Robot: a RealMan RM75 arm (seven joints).
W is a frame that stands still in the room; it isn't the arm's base.
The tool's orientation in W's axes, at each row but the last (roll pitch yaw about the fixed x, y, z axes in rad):
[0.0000 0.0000 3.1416]
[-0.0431 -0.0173 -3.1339]
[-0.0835 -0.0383 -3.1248]
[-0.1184 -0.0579 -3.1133]
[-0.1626 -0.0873 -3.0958]
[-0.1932 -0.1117 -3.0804]
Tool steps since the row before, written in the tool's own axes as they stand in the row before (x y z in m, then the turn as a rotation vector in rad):
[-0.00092 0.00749 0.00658 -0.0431 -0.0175 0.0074]
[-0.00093 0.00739 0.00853 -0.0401 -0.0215 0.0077]
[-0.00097 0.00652 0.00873 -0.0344 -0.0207 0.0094]
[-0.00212 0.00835 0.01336 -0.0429 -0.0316 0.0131]
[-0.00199 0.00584 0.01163 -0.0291 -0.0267 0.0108]
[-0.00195 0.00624 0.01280 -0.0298 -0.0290 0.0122]
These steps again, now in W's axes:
[0.00092 -0.00749 0.00658 0.0431 0.0175 0.0074]
[0.00113 -0.00774 0.00819 0.0401 0.0215 0.0079]
[0.00140 -0.00720 0.00811 0.0345 0.0204 0.0098]
[0.00311 -0.00979 0.01214 0.0429 0.0311 0.0142]
[0.00325 -0.00750 0.01032 0.0291 0.0260 0.0124]
[0.00372 -0.00837 0.01108 0.0299 0.0280 0.0141]

